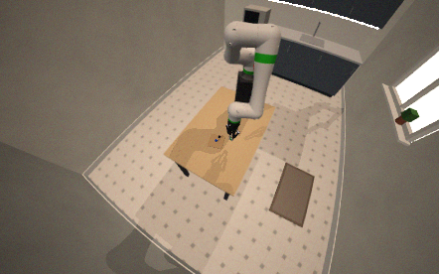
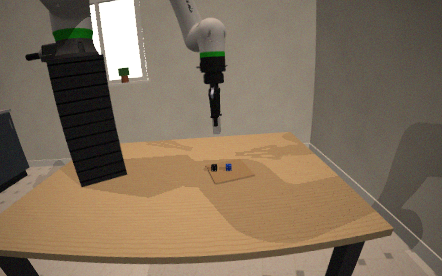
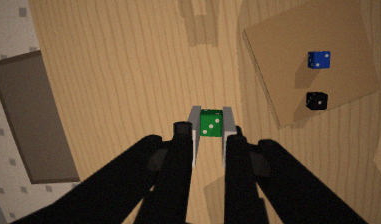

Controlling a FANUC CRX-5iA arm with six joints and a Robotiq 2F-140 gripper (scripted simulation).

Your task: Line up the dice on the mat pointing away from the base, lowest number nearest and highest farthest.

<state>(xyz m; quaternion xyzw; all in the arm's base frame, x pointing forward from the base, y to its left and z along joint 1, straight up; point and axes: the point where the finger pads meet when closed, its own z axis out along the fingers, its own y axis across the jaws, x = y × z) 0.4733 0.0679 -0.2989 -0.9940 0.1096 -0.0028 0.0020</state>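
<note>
My hand is 140 mm to the left of the blue die, 120 mm above it and 30 mm short of it. Also, from my hand: black die (130 mm to the right, 120 mm below, 30 mm behind); then green die (20 mm below); then tan mat (140 mm to the right, 130 mm below, 30 mm ahead).
</note>
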